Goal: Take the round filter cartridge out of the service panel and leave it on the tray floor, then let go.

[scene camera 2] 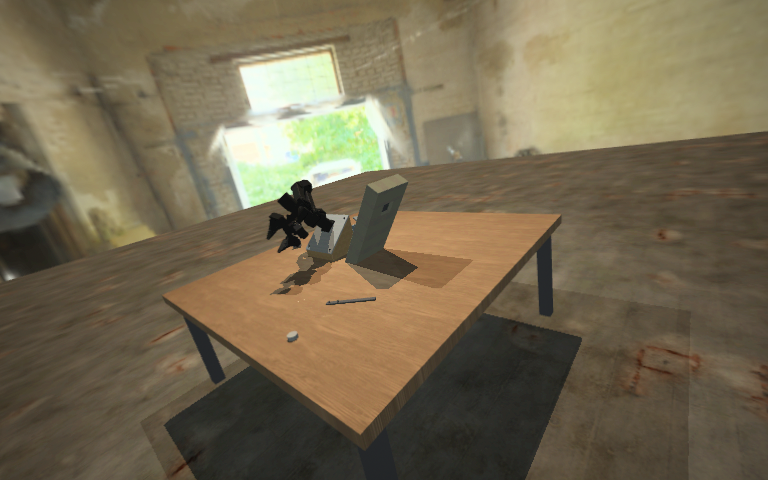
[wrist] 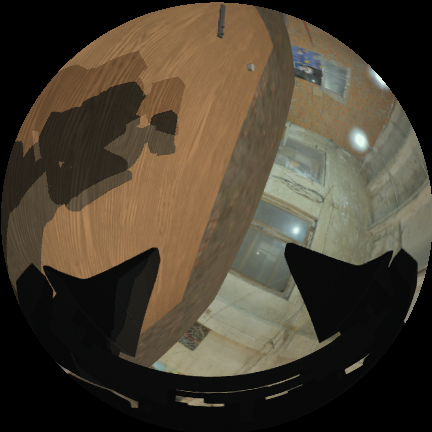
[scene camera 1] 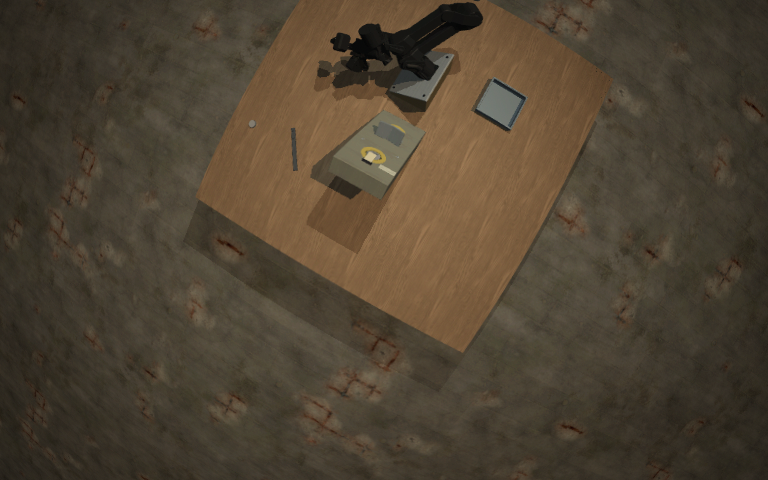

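Note:
The grey-green service panel (scene camera 1: 352, 156) (scene camera 2: 373, 226) stands tilted on the table. In scene camera 1, a yellow ring (scene camera 1: 365, 150) on its face surrounds a cream square piece; a grey plate (scene camera 1: 389, 133) stands over part of a second yellow ring. I cannot tell which part is the round filter cartridge; it may be hidden by the plate. The square tray (scene camera 1: 501, 104) lies to the panel's upper right in scene camera 1, with no object visible on its floor. My gripper (scene camera 1: 346, 52) (scene camera 2: 274, 242) (wrist: 223, 253) is open and empty, above the table, away from panel and tray.
A dark slim bar (scene camera 1: 293, 149) (scene camera 2: 352, 301) (wrist: 221, 21) and a small pale round piece (scene camera 1: 252, 123) (scene camera 2: 292, 336) (wrist: 251, 67) lie on the table. The arm's sloped grey base (scene camera 1: 410, 89) stands close beside the panel. The table edge shows in the wrist view.

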